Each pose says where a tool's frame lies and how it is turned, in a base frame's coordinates. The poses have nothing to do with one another.
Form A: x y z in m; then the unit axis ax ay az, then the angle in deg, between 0 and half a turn.
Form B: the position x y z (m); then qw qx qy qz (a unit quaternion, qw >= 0). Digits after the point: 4 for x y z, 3 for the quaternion.
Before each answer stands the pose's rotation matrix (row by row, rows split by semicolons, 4 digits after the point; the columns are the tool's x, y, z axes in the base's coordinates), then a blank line. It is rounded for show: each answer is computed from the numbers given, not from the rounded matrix.
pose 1, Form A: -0.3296 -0.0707 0.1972 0.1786 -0.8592 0.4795 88.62
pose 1, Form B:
0.0552 -0.6291 -0.7754; 0.3296 0.7445 -0.5806; 0.9425 -0.2235 0.2485

-0.3296 -0.0707 0.1972 0.716 0.125 -0.600 0.335
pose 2, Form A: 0.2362 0.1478 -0.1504 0.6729 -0.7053 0.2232 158.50
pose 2, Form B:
-0.0564 -0.9979 0.0314; -0.8343 0.0298 -0.5505; 0.5484 -0.0573 -0.8343

0.2362 0.1478 -0.1504 0.187 0.661 -0.693 0.219
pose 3, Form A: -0.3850 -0.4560 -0.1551 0.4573 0.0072 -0.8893 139.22
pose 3, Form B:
-0.3898 0.5866 -0.7099; -0.5751 -0.7571 -0.3099; -0.7193 0.2874 0.6324

-0.3850 -0.4560 -0.1551 0.348 0.429 0.007 -0.834
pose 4, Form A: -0.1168 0.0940 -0.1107 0.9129 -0.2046 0.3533 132.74
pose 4, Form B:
0.7202 -0.5730 0.3911; -0.0541 -0.6084 -0.7918; 0.6916 0.5491 -0.4692

-0.1168 0.0940 -0.1107 0.401 0.836 -0.187 0.324
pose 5, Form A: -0.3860 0.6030 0.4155 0.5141 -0.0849 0.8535 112.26
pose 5, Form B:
-0.0144 -0.8501 0.5264; 0.7297 -0.3689 -0.5757; 0.6836 0.3759 0.6256

-0.3860 0.6030 0.4155 0.557 0.427 -0.070 0.709
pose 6, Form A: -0.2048 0.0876 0.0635 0.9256 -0.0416 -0.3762 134.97
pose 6, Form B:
0.7555 0.2004 -0.6237; -0.3319 -0.7038 -0.6281; -0.5649 0.6816 -0.4652

-0.2048 0.0876 0.0635 0.383 0.855 -0.038 -0.348
